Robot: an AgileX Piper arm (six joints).
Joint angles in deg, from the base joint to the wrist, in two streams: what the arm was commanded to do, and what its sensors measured. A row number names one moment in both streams.
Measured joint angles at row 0:
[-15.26, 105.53, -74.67, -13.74, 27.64, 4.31]
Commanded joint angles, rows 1 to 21:
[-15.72, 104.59, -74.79, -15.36, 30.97, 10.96]
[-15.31, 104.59, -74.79, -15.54, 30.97, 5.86]
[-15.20, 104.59, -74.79, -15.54, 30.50, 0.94]
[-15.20, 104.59, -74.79, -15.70, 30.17, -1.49]
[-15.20, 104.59, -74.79, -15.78, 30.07, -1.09]
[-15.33, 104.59, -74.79, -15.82, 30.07, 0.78]
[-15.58, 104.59, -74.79, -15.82, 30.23, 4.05]
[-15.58, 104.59, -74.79, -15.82, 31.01, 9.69]
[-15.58, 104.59, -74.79, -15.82, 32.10, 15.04]
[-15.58, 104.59, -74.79, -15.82, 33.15, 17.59]
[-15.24, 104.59, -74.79, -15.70, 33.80, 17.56]
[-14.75, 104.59, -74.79, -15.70, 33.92, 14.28]
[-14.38, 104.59, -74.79, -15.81, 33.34, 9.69]
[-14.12, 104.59, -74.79, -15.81, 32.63, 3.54]
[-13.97, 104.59, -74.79, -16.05, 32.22, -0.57]
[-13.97, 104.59, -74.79, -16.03, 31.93, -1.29]
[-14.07, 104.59, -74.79, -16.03, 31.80, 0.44]
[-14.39, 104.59, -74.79, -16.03, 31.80, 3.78]
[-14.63, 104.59, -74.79, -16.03, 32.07, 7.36]
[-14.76, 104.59, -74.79, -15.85, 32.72, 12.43]
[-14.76, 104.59, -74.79, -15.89, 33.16, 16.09]
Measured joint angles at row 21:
[-14.18, 105.53, -74.67, -13.99, 30.68, 5.00]
